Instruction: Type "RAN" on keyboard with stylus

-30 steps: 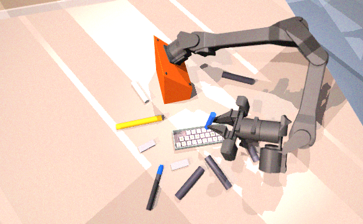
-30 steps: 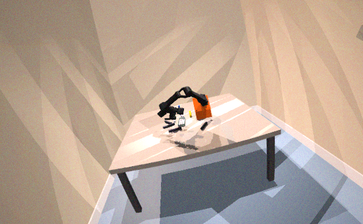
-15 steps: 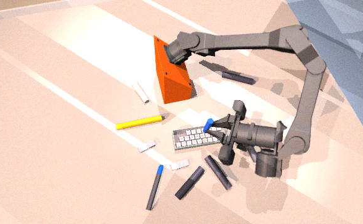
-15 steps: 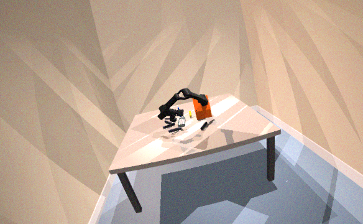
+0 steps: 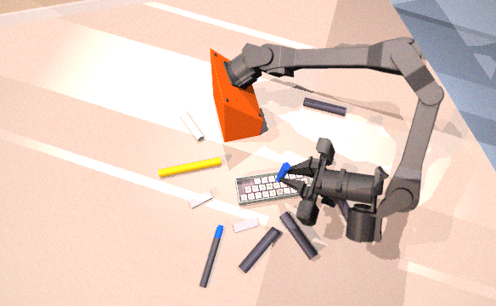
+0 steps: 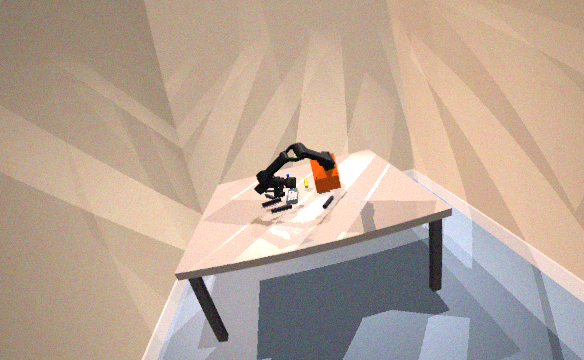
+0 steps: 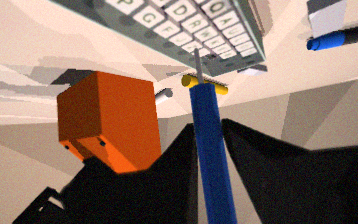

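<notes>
Now: gripper tip 10 mm above the blue stylus. The rest, counted from my gripper tip: grey stylus tip 50 mm below; blue-capped pen 80 mm ahead, 190 mm to the right, 80 mm below; yellow pencil 120 mm behind, 190 mm to the right, 80 mm below.
</notes>
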